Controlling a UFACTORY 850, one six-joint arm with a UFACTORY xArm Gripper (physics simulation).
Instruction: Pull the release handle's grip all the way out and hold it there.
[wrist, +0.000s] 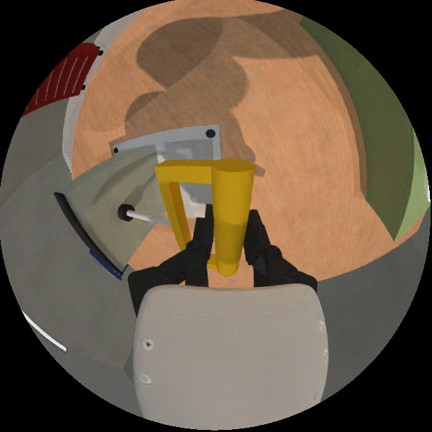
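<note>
The release handle's yellow grip (232, 210) is a thick round bar joined to a yellow frame, in the middle of the wrist view. My gripper (228, 218) is shut on the bar, with one black finger on each side. A light metal rod (149, 218) runs from a black collar (126, 212) on the housing (112, 195) to the yellow frame. A stretch of the rod shows between the collar and the frame. The rod's far end is hidden behind the frame.
The grey-green housing stands left of the grip, with a black edge strip (85, 237). A grey base plate (187, 136) with dark bolts lies on the wooden table top (295, 150). A green panel (382, 130) stands at the right, a red slotted object (65, 75) at the upper left.
</note>
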